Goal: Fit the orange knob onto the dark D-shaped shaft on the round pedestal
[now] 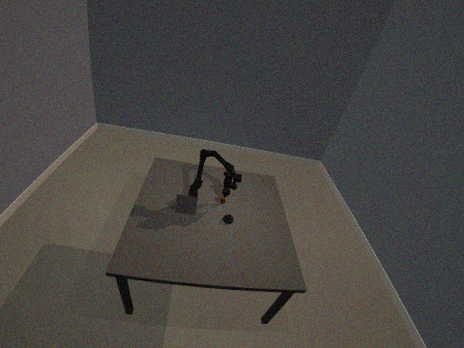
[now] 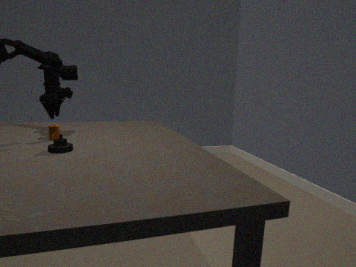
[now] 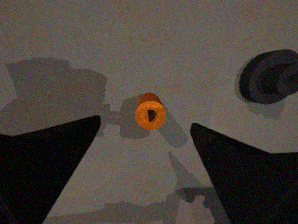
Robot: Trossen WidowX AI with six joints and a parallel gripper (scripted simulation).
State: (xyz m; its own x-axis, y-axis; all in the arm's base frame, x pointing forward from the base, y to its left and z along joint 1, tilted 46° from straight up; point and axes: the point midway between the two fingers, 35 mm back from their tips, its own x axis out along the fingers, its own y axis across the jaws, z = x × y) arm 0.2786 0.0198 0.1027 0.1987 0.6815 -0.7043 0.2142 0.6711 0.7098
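The orange knob lies 10 mm behind my gripper tip and 60 mm below it. From my gripper tip the other things lie so: dark pedestal 10 mm ahead, 210 mm to the right, 60 mm below.
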